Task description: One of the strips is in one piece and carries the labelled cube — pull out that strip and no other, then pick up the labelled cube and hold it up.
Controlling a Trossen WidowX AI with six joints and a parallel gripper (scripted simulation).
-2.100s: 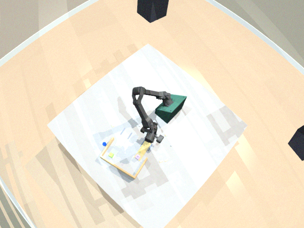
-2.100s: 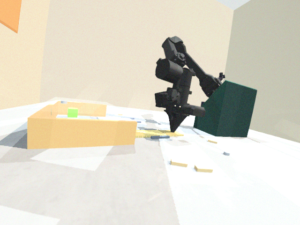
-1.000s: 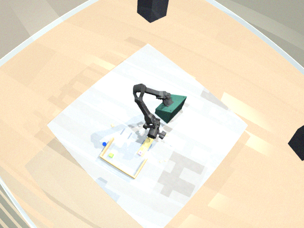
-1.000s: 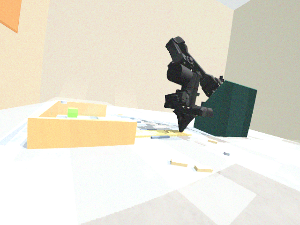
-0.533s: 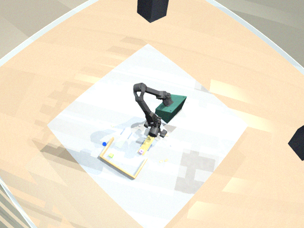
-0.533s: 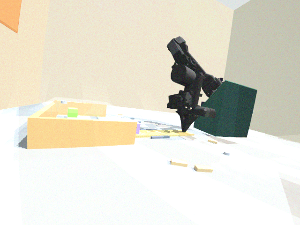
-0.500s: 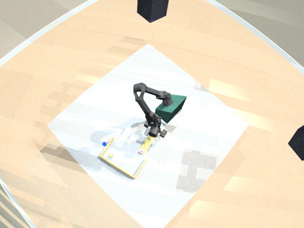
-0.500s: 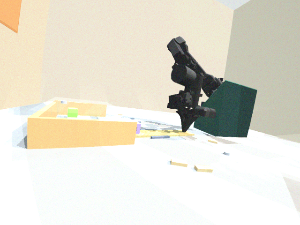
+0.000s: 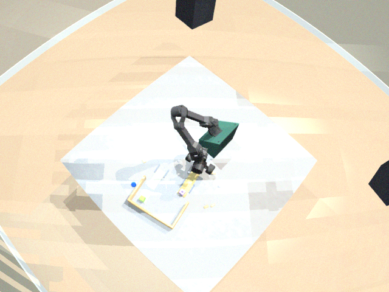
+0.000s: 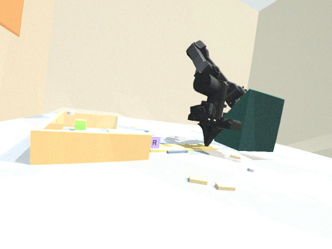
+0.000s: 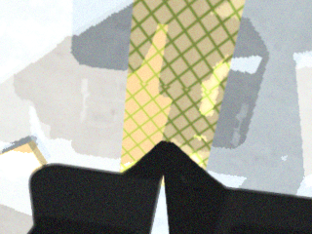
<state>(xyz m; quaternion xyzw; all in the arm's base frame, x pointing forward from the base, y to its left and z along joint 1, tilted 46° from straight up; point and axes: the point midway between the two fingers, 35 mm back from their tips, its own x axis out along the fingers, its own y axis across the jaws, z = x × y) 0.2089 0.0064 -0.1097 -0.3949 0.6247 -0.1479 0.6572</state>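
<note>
Right now my gripper tip is 9 cm short of the gridded strip and 3 cm to the right of it. From my gripper tip the other things lie so: purple cube marked r (19 cm ahead, 6 cm to the left, 2 cm above).
</note>
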